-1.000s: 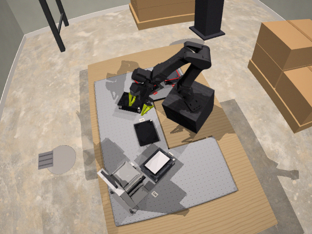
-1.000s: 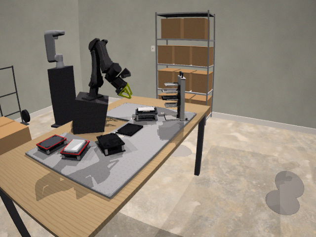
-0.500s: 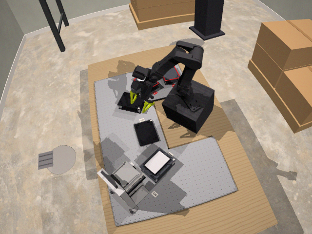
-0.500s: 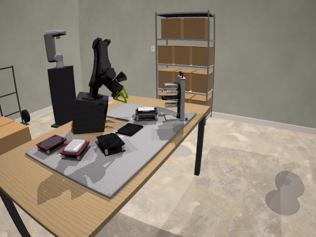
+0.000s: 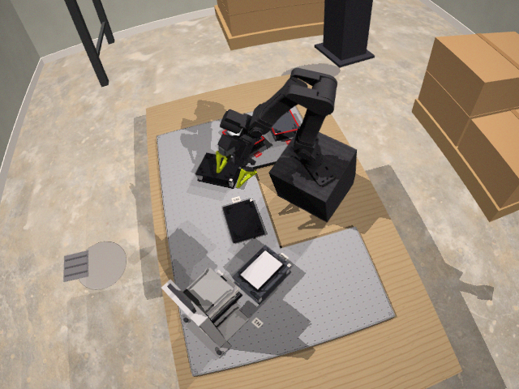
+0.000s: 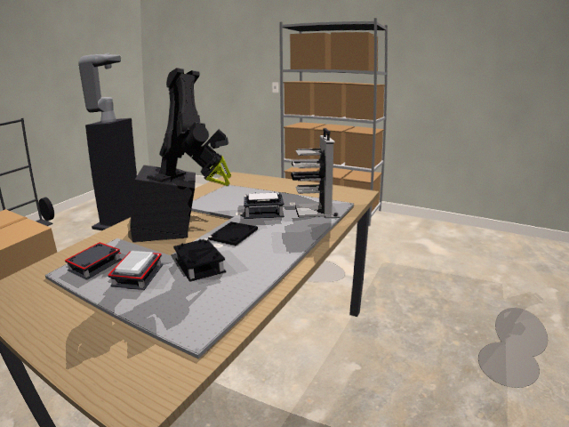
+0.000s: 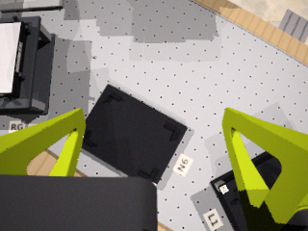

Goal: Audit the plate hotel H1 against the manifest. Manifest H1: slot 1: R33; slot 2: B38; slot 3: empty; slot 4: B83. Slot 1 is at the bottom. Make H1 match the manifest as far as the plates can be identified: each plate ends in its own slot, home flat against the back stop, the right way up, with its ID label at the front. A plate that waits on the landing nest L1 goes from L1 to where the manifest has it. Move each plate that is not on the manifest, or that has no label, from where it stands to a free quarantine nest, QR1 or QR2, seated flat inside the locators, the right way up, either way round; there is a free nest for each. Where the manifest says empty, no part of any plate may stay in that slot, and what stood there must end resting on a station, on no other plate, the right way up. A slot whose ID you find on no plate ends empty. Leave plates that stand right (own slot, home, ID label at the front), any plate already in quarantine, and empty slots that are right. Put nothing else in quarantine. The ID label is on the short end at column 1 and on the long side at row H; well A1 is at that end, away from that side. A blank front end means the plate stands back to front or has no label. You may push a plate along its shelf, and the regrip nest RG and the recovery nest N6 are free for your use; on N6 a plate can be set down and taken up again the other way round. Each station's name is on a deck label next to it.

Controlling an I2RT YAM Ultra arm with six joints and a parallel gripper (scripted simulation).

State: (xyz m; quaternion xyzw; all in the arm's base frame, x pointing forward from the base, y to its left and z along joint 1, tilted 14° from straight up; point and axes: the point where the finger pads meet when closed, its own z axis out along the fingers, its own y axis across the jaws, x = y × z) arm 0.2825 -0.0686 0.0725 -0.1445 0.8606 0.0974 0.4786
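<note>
The regrip nest is 280 mm to the left of my hand, 170 mm below it and 30 mm ahead of it. The rest, counted from my hand: RG deck label: 250 mm to the left, 230 mm below, 70 mm behind; then dark well plate: 350 mm to the left, 200 mm ahead, 70 mm below; then N6 deck label: 230 mm below, 60 mm to the right, 30 mm behind.
</note>
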